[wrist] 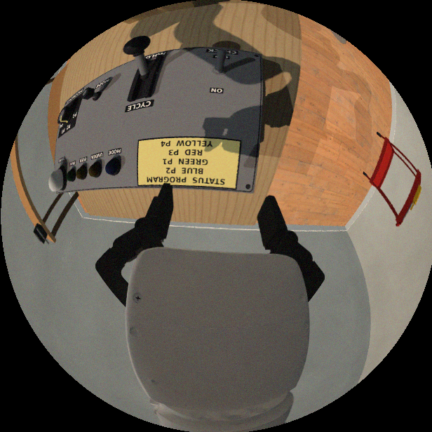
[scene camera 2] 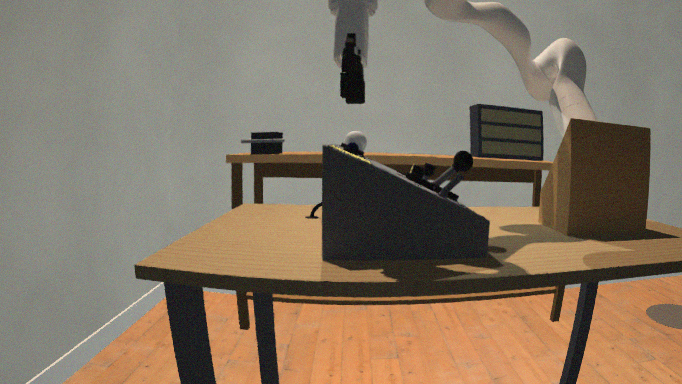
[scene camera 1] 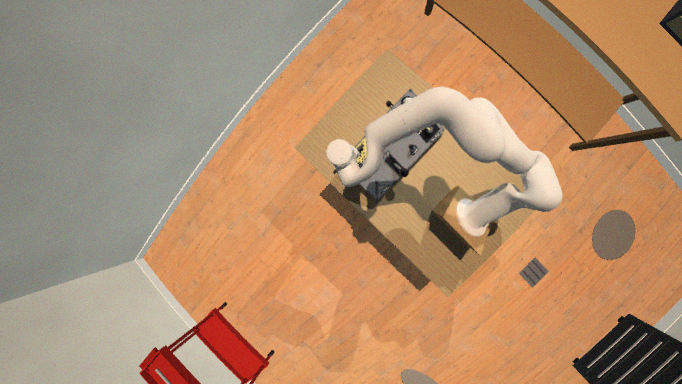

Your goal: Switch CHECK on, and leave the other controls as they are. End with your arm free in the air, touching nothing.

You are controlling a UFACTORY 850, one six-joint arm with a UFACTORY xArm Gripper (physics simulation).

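The grey sloped console (scene camera 1: 378, 174) (scene camera 2: 395, 220) (wrist: 175, 117) stands on the table. In the wrist view its CHECK lever (wrist: 221, 64) is a thin stick near the corner by the low edge. It rises toward the CHECK label and appears to lean away from the ON label (wrist: 216, 90). In scene camera 2 a thin lever (scene camera 2: 451, 185) leans toward the low side. My gripper (scene camera 2: 353, 98) (wrist: 218, 199) is open and empty. It hangs in the air above the console's high edge, touching nothing. In scene camera 1 the arm's wrist hides the gripper.
The black-knobbed CYCLE lever (scene camera 2: 463, 161) (wrist: 137, 46) stands beside CHECK. Coloured lamps (wrist: 113, 165) and a white dome (scene camera 2: 355, 140) (wrist: 57, 179) sit at the high edge. A wooden block (scene camera 2: 607, 180) stands near the arm's base. A red cart (scene camera 1: 232, 345) (wrist: 382, 162) stands on the floor.
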